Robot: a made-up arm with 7 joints. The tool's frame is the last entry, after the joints. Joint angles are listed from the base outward.
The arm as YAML. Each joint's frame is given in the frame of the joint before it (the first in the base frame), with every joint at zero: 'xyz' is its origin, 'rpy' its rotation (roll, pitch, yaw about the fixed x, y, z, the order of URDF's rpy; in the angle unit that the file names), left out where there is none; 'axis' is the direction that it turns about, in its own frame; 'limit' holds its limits. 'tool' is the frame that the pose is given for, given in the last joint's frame.
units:
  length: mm
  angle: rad
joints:
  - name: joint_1
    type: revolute
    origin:
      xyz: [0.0, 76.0, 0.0]
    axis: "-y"
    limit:
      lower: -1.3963
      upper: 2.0
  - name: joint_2
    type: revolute
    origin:
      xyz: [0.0, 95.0, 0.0]
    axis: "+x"
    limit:
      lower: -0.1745
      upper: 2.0
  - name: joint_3
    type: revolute
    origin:
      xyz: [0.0, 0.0, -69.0]
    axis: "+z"
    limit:
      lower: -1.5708
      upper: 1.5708
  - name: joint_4
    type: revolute
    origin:
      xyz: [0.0, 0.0, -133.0]
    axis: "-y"
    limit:
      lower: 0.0
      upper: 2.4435
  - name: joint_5
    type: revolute
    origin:
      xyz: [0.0, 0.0, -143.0]
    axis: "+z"
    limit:
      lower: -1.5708
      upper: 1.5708
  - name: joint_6
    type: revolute
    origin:
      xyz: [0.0, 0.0, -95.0]
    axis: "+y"
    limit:
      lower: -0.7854
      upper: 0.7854
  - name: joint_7
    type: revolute
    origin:
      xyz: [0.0, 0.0, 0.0]
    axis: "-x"
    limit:
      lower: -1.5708
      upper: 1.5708
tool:
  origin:
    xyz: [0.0, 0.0, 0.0]
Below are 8 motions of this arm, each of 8 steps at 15 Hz.
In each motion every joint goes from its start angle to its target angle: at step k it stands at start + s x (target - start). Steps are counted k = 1, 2, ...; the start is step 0. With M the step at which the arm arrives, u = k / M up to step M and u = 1 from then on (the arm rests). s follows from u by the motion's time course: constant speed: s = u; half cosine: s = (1 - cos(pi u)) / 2; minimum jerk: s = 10 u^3 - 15 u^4 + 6 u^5.
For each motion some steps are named. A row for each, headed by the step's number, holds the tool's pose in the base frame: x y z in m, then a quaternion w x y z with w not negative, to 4 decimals.
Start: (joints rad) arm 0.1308 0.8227 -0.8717 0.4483 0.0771 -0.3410 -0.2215
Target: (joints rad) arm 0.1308 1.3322 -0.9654 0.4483 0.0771 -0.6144 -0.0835
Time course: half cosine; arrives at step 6
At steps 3, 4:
3: 0.0972 0.4990 -0.2590 0.7678 0.3432 -0.2475 -0.4810
4: 0.0898 0.5300 -0.2171 0.7501 0.3562 -0.2254 -0.5096

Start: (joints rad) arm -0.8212 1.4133 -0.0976 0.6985 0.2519 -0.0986 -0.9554
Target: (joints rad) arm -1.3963 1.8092 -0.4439 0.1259 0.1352 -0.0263 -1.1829
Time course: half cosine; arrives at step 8
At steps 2, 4, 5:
2: 0.0369 0.5635 -0.1436 0.4776 0.7617 -0.1449 -0.4132
4: 0.0334 0.5918 -0.0860 0.3400 0.7439 -0.0382 -0.5740
5: 0.0479 0.6000 -0.0537 0.2492 0.7155 0.0033 -0.6527

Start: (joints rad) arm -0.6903 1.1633 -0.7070 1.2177 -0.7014 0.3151 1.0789
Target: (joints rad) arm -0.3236 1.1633 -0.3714 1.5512 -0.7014 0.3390 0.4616
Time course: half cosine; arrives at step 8
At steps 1, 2, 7, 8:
1: -0.0178 0.3725 -0.2977 0.5792 -0.1008 0.4727 -0.6565
2: 0.0043 0.3669 -0.2964 0.6016 -0.0604 0.4175 -0.6783
7: 0.1535 0.3282 -0.2287 0.6378 0.2851 -0.0279 -0.7149
8: 0.1590 0.3265 -0.2233 0.6335 0.3016 -0.0485 -0.7109

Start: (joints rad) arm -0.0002 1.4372 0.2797 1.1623 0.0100 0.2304 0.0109
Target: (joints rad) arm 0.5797 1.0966 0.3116 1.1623 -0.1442 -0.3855 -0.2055
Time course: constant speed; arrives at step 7
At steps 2, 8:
2: 0.2077 0.4739 0.0273 0.5513 0.6225 -0.5275 -0.1742
8: 0.2155 0.4654 0.0504 0.2845 0.5910 -0.7495 -0.0893

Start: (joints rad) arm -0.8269 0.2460 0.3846 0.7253 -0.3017 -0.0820 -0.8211
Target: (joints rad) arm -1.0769 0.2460 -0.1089 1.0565 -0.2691 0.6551 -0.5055
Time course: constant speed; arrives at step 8
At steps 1, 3, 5, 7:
1: -0.1620 0.3128 -0.3469 0.8244 0.5493 0.0080 -0.1360
3: -0.1644 0.2928 -0.3451 0.8478 0.4866 0.0759 -0.1968
5: -0.1690 0.2688 -0.3415 0.8592 0.4206 0.1465 -0.2516
7: -0.1756 0.2415 -0.3352 0.8590 0.3525 0.2187 -0.3001

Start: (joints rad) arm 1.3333 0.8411 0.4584 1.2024 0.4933 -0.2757 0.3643
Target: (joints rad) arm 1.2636 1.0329 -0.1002 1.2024 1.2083 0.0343 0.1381
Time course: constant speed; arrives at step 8
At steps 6, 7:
6: 0.2088 0.4156 0.1692 0.2009 -0.0174 -0.9768 0.0725
7: 0.2172 0.4109 0.1654 0.2415 -0.0478 -0.9660 0.0789

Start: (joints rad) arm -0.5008 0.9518 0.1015 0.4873 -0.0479 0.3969 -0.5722
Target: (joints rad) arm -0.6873 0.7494 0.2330 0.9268 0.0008 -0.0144 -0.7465
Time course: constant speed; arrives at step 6
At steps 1, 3, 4, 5, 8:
1: -0.0098 0.5011 -0.2643 0.7154 0.6768 0.0700 -0.1588
3: -0.0042 0.4758 -0.2786 0.7302 0.6637 -0.0476 -0.1554
4: -0.0019 0.4631 -0.2836 0.7330 0.6557 -0.1055 -0.1471
5: 0.0001 0.4505 -0.2873 0.7327 0.6471 -0.1622 -0.1347
8: 0.0019 0.4381 -0.2895 0.7291 0.6379 -0.2176 -0.1186

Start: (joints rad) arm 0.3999 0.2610 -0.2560 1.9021 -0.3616 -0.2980 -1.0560
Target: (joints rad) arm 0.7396 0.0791 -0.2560 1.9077 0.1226 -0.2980 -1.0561
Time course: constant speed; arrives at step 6
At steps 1, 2, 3, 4, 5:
1: 0.2545 0.1440 -0.0244 0.1465 0.1940 -0.9327 0.2662
2: 0.2549 0.1399 -0.0091 0.1480 0.1517 -0.9294 0.3023
3: 0.2542 0.1359 0.0063 0.1491 0.1066 -0.9242 0.3351
4: 0.2526 0.1319 0.0218 0.1500 0.0593 -0.9172 0.3643
5: 0.2500 0.1279 0.0371 0.1507 0.0098 -0.9084 0.3898

